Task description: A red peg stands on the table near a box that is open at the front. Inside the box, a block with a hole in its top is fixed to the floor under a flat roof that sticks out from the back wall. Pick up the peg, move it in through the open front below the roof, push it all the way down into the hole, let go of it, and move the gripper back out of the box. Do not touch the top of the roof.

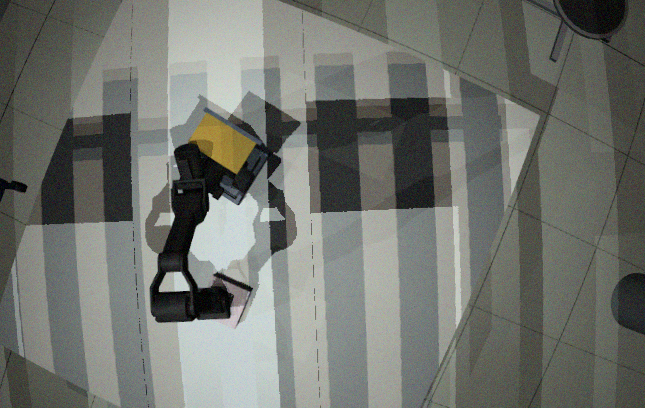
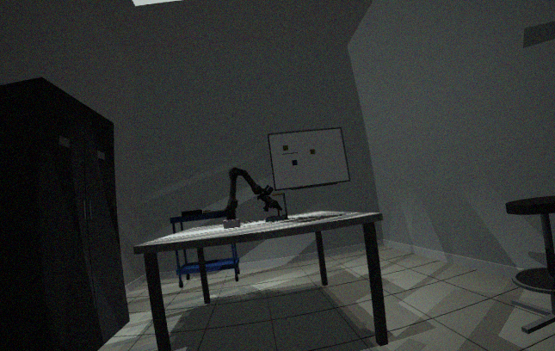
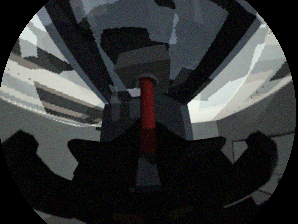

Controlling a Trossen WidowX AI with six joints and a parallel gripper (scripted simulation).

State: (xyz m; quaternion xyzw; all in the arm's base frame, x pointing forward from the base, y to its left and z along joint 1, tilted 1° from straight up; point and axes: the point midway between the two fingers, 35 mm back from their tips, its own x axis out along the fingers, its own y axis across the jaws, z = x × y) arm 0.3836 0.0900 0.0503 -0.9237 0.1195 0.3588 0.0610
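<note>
Now: gripper tip 1 cm past the yellow roof, 1 cm to the right of it and 13 cm below it. From my gripper tip the other things lie so: red peg (3 cm behind, 1 cm to the left, 1 cm below).
</note>
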